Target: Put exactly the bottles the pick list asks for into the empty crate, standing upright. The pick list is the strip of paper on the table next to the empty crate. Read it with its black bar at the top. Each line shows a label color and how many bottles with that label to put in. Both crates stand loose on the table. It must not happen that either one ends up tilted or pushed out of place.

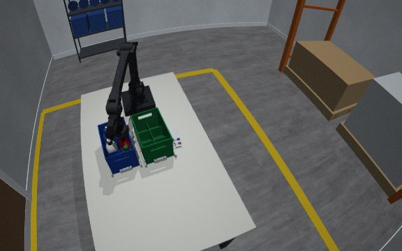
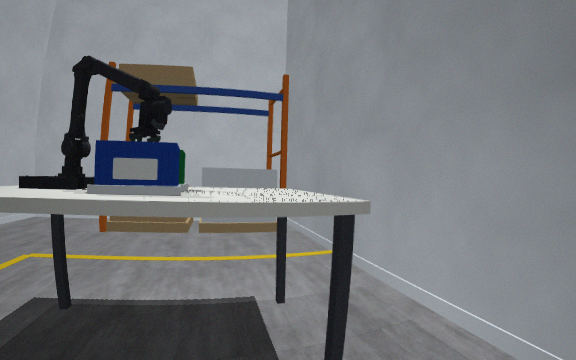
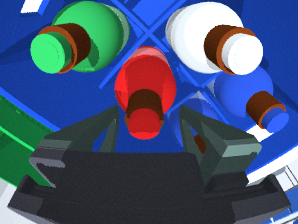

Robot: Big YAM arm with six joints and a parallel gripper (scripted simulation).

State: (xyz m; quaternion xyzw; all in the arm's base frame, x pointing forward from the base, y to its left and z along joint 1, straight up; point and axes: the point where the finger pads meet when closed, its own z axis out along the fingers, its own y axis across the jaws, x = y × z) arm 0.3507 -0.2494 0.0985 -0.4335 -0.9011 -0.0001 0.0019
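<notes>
Now: the red bottle 60 mm below my hand. Round my hand: blue crate (10 mm behind, 40 mm to the right, 60 mm below); then green bottle (90 mm ahead, 10 mm to the right, 60 mm below); then white bottle (10 mm behind, 90 mm to the right, 60 mm below).
</notes>
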